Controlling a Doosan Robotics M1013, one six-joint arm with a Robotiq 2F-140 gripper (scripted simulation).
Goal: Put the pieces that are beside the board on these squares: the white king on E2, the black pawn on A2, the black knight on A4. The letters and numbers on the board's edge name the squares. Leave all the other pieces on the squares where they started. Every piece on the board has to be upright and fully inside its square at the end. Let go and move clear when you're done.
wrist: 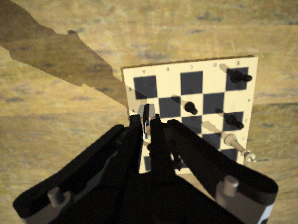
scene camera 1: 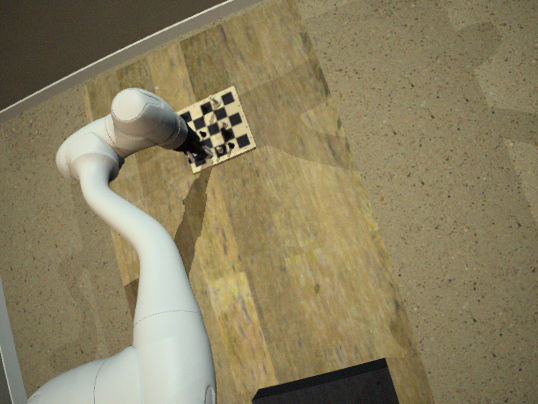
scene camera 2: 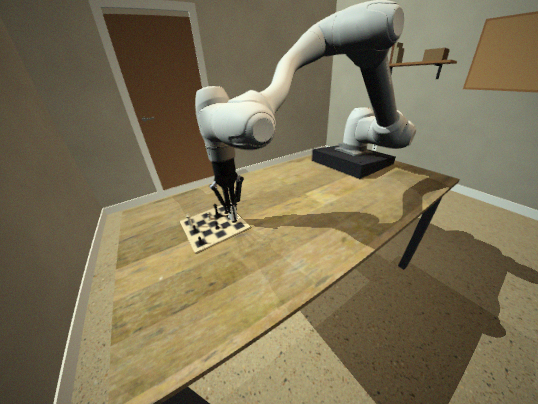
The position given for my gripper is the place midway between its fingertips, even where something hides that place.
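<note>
You'd see a chessboard [scene camera 1: 230, 110], [scene camera 2: 206, 229], [wrist: 208, 84] here. My gripper [scene camera 2: 233, 218] is in view too, and the wrist view also shows my gripper [wrist: 147, 111].
</note>
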